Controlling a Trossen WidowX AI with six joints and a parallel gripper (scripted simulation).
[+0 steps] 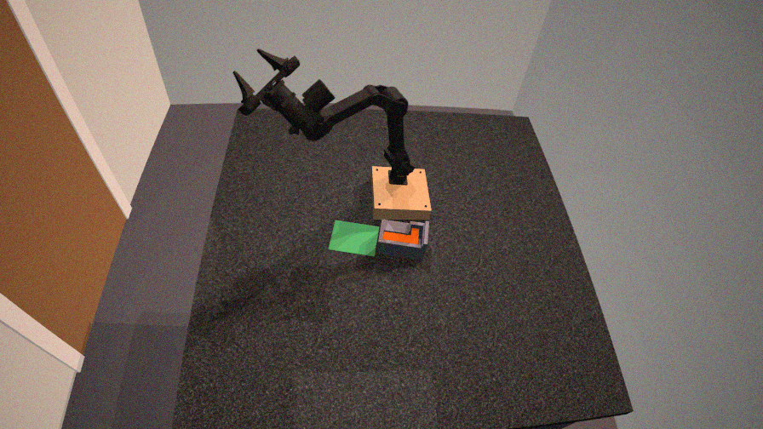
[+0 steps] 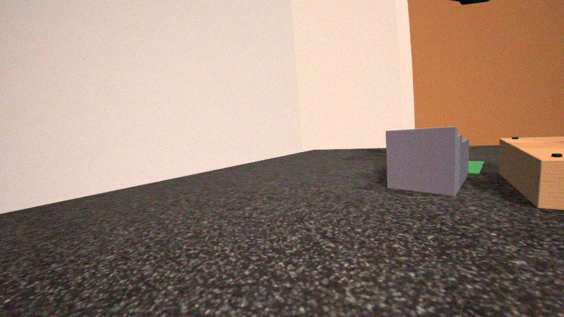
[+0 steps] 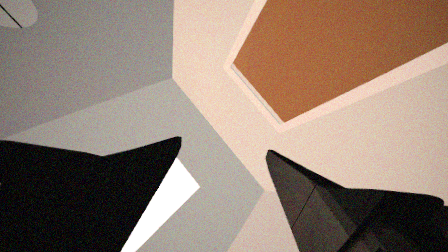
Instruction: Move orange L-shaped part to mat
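The orange L-shaped part is 14 cm ahead of my gripper tip, 44 cm to the left of it and 55 cm below it. The rest, counted from my gripper tip: green mat: 11 cm ahead, 28 cm to the left, 61 cm below.
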